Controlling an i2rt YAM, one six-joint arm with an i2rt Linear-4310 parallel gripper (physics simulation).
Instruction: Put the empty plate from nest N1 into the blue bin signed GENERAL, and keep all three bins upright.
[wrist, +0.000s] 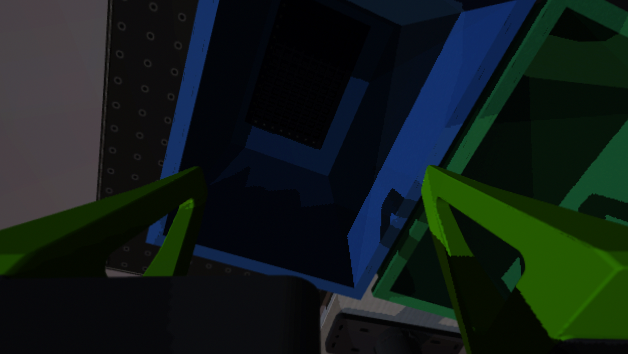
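Seen in the pictures: gripper, fingertip midpoint: (314, 178); arm's base, origin of the base link: (393, 339).
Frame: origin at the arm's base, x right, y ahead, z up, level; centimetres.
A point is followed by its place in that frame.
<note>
The blue bin (420, 115) @[x -16.1, y 33.6, z 14.5 cm] stands upright, open side up, in the middle of the wrist view. A dark plate (305, 75) @[x -22.6, y 33.0, z 1.3 cm] with a fine grid lies inside on the bin's floor, in the upper middle of the view; its far end is in deep shadow. My gripper (314, 178) @[x -22.0, y 30.4, z 20.0 cm] is open and empty, with its green fingers wide apart above the near part of the blue bin. The plate is beyond the fingertips and apart from them. The sign GENERAL and nest N1 do not show.
A green bin (487, 120) @[x -14.2, y 34.5, z 17.7 cm] stands close along the right side of the blue bin. A dark perforated board (142, 107) @[x -37.8, y 25.4, z -0.3 cm] lies at the left. A dark tray-like fixture (367, 335) @[x -4.8, y 1.1, z 1.0 cm] with a round part shows at the bottom, near the bins' front edges.
</note>
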